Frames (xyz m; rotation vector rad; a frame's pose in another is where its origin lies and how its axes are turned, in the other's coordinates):
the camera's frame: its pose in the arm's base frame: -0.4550 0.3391 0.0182 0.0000 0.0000 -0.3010
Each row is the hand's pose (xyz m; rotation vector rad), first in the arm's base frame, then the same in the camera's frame.
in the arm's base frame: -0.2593 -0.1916 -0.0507 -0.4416 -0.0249 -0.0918
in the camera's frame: 0.3442 -0.4488 -0.0689 -0.4335 -0.0910 0.2043
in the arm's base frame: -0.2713 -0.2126 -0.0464 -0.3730 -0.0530 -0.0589
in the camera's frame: 0.3390 -0.4724 -0.0646 -0.3617 -0.1086 0.2385
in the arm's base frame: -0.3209 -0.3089 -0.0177 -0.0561 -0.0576 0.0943
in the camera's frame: 0.3202 -0.5791 -0.0359 -0.0471 -0.0658 0.3951
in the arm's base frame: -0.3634 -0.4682 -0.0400 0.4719 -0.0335 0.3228
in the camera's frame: 0.3268 -0.7438 -0.0582 0.4772 0.0381 0.6181
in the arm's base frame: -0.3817 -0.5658 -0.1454 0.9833 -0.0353 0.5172
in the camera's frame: 0.3383 -0.8425 -0.1636 0.9941 0.1144 0.7929
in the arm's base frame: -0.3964 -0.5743 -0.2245 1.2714 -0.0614 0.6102
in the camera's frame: 0.3268 -0.8550 -0.2427 1.2909 0.1324 0.8682
